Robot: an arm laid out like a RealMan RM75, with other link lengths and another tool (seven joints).
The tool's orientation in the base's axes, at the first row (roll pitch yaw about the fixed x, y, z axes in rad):
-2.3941, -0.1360, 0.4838
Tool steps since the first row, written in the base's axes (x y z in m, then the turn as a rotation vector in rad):
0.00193, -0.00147, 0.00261, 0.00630, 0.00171, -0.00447
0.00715, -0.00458, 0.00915, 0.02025, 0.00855, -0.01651
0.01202, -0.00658, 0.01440, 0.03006, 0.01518, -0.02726
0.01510, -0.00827, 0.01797, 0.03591, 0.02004, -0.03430
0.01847, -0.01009, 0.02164, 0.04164, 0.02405, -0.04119
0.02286, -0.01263, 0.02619, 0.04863, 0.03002, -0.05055
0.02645, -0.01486, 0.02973, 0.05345, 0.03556, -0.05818
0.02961, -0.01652, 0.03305, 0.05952, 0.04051, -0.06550
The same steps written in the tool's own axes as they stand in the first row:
0.00137, -0.00005, -0.00329, 0.00571, 0.00464, 0.00292
0.00540, -0.00036, -0.01125, 0.01946, 0.01450, 0.01292
0.00946, -0.00063, -0.01747, 0.02966, 0.02186, 0.02279
0.01187, -0.00071, -0.02186, 0.03608, 0.02613, 0.02972
0.01448, -0.00065, -0.02648, 0.04202, 0.03076, 0.03601
0.01778, -0.00032, -0.03243, 0.04963, 0.03640, 0.04509
0.02038, 0.00017, -0.03727, 0.05538, 0.04022, 0.05312
0.02284, 0.00027, -0.04148, 0.06199, 0.04471, 0.06026

